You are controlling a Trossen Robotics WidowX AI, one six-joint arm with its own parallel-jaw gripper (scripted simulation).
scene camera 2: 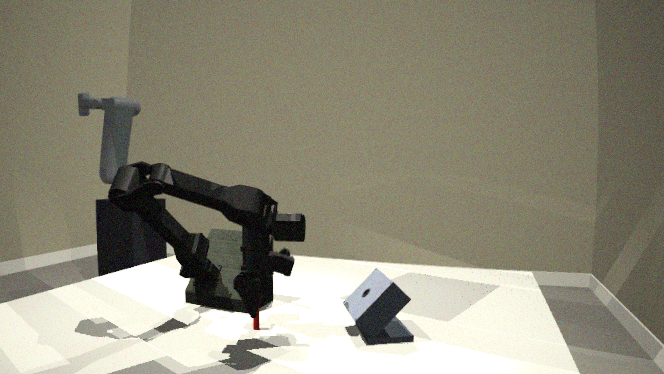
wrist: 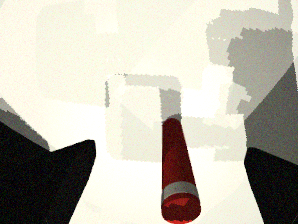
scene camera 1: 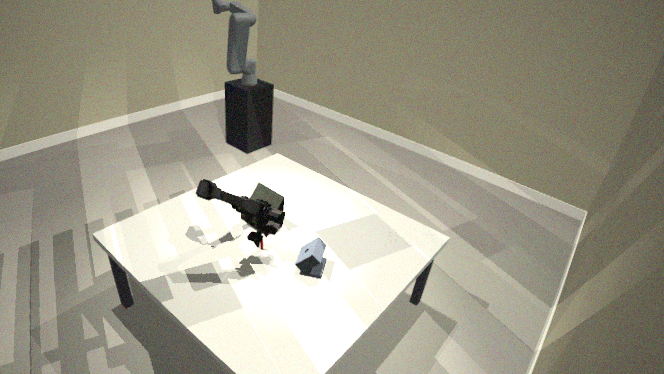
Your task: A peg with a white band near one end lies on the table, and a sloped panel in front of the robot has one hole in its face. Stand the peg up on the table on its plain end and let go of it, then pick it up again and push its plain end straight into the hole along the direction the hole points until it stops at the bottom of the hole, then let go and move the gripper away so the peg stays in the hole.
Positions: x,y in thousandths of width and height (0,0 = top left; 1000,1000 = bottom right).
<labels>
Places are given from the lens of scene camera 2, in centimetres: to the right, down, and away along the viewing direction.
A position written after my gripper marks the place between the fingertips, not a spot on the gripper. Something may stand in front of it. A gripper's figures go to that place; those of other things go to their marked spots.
my gripper (scene camera 2: 386,833): -16, 27, 96
sloped blue-grey panel (scene camera 2: 581,803): 10, 22, 88
</labels>
